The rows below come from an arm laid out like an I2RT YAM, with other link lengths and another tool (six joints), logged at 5 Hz.
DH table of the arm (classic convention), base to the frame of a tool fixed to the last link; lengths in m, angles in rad. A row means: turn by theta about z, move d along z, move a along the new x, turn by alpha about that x. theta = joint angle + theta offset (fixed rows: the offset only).
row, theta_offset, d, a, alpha
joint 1, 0, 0.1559, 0.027, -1.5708
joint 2, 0, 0, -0.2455, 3.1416
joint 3, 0.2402, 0, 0.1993, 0
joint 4, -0.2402, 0.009, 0.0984, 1.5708
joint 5, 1.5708, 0.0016, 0, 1.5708
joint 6, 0.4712, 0.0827, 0.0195, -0.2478
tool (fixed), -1.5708, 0.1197, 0, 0
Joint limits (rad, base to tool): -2.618..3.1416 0..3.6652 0..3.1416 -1.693..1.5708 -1.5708..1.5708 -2.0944..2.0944
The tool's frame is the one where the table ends.
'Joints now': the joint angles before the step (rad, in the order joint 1, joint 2, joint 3, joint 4, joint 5, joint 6). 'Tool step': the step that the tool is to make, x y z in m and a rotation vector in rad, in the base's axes. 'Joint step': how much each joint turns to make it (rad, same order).
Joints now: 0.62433, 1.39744, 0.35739, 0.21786, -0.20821, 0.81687
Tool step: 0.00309, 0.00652, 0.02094, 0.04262, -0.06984, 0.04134
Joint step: -0.00156, -0.08040, -0.00313, -0.00348, -0.02596, -0.03556
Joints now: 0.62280, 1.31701, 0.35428, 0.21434, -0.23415, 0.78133
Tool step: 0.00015, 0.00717, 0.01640, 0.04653, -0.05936, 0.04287
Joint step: 0.00002, -0.05399, -0.01756, 0.03235, -0.03445, -0.02649
